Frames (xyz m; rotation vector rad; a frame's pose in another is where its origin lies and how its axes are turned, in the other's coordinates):
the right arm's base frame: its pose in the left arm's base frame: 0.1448 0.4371 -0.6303 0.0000 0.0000 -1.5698
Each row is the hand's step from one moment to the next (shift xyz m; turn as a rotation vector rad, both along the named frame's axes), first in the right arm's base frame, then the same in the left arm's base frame.
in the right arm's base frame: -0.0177 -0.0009 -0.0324 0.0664 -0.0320 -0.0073
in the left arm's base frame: -0.0009 0.0177 -0.0324 -0.0319 -0.0664 -0.0073
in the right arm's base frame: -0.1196 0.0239 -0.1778 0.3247 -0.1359 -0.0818
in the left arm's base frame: 0.0238 0.1196 -0.1778 -0.1356 -0.3248 -0.0818
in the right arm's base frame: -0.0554 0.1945 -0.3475 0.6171 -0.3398 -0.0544
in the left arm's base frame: 0.1944 0.0556 -0.3475 -0.3392 -0.6174 -0.0544
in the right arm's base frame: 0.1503 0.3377 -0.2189 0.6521 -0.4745 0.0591
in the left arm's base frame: 0.3378 -0.1500 -0.2189 -0.4739 -0.6526 0.0591
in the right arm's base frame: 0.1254 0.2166 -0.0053 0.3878 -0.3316 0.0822
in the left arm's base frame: 0.2167 -0.1252 -0.0053 -0.3312 -0.3881 0.0822
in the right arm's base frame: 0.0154 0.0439 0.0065 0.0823 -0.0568 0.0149
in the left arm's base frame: 0.0439 -0.0154 0.0065 -0.0567 -0.0824 0.0149
